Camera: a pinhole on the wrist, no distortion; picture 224 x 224 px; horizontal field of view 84.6 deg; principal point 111.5 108.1 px. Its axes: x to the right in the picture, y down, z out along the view. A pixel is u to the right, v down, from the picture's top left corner.
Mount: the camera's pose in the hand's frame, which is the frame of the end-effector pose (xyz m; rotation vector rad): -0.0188 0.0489 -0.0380 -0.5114 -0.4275 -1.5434
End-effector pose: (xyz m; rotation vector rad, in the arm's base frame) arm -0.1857 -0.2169 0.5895 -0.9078 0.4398 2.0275
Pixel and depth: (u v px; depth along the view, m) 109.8 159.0 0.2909
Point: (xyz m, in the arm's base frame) -0.4877 -0.1571 0.6289
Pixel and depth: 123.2 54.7 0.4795
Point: -0.5184 -0.2625 0.9947
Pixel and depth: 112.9 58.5 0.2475
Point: -0.3767 -0.2826 0.7782
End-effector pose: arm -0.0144 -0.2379 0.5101 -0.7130 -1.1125 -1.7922
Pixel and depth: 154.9 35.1 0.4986
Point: 0.2969 0.2680 0.5645
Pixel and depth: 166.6 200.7 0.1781
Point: 0.0027 -0.1680 0.7059
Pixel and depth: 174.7 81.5 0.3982
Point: 0.1261 0.1406 0.6618
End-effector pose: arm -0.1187 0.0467 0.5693 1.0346 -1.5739 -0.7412
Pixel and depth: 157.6 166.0 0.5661
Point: -0.7000 -0.1523 0.7147
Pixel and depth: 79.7 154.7 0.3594
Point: -0.3996 0.0511 0.8596
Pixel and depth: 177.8 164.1 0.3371
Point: -0.4733 -0.0718 0.6239
